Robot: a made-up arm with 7 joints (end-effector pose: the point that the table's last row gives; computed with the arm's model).
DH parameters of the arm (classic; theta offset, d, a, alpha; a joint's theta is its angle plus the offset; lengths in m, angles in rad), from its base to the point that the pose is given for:
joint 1: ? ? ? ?
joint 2: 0 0 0 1.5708
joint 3: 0 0.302 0.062 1.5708
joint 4: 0 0 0.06 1.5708
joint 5: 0 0.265 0 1.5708
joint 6: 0 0 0.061 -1.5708
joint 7: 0 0.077 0 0
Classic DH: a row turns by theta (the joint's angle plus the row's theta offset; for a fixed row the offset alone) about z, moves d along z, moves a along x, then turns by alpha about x.
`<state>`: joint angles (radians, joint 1 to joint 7).
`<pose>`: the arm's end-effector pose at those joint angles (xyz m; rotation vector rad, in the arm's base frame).
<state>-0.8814 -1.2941 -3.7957 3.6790 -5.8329 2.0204 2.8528</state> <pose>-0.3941 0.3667 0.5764 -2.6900 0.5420 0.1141</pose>
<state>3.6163 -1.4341 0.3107 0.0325 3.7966 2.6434 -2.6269</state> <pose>0.0493 0.0152 0.6171 -0.2906 0.9826 0.7137</pose>
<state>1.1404 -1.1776 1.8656 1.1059 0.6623 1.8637 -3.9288</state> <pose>-0.3524 -0.0596 0.3228 2.7727 0.0729 1.4532</pose>
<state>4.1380 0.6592 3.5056 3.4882 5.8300 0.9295 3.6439</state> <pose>-0.2084 -0.4034 0.8441 0.1833 -0.0090 1.5312</pose>
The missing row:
joint 1: 0 0.4 0 -1.5708
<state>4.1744 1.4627 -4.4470 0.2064 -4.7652 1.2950 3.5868</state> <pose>0.1610 -0.0555 0.5016 -0.2965 -0.4544 -1.8619</pose>
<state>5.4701 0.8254 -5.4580 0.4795 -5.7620 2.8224 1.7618</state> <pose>0.1885 0.0008 0.4219 0.4359 0.2809 -2.0659</pose>
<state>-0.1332 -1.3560 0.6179 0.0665 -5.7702 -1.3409 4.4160</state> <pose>-0.0318 0.0934 0.6139 0.1806 0.3859 1.1601</pose>
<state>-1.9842 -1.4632 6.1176 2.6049 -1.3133 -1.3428 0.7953</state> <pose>0.2707 0.4492 0.5746 -0.0372 1.4800 -0.1927</pose>
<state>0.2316 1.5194 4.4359 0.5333 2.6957 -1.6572 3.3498</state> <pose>0.1554 -0.1115 0.4795 0.2663 -1.6445 -1.7546</pose>
